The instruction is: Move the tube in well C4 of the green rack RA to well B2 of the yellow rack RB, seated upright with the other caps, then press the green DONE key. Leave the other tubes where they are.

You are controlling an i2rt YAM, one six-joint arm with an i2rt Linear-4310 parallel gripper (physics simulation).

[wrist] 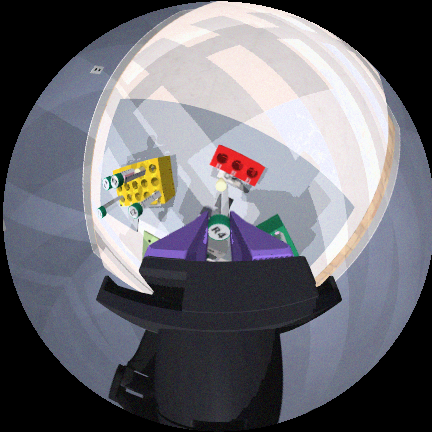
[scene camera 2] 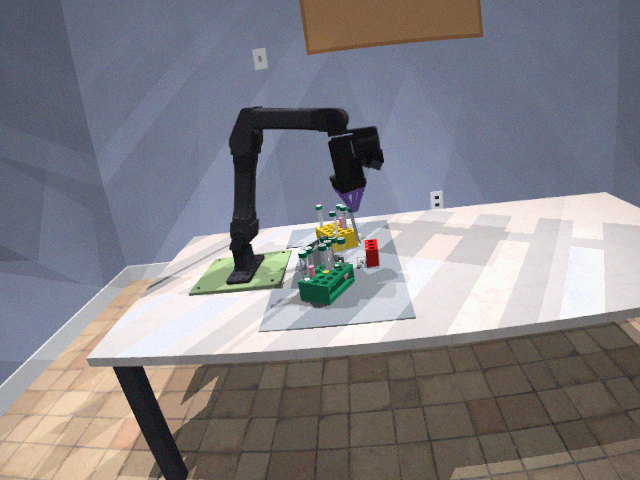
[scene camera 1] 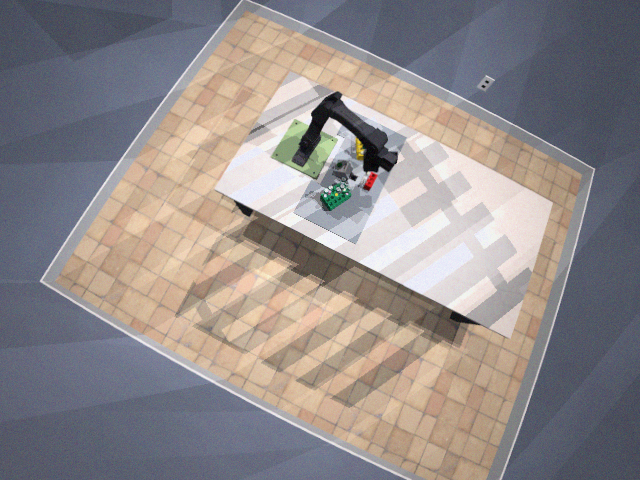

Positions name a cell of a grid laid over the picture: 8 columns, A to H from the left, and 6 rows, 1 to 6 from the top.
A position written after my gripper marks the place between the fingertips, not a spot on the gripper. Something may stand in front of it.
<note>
In view: my gripper (scene camera 2: E3) and a grey mat (scene camera 2: E4).
My gripper shows as well in the wrist view (wrist: E4). The grey mat is seen too in the wrist view (wrist: F3) and in scene camera 1 (scene camera 1: E3).
</note>
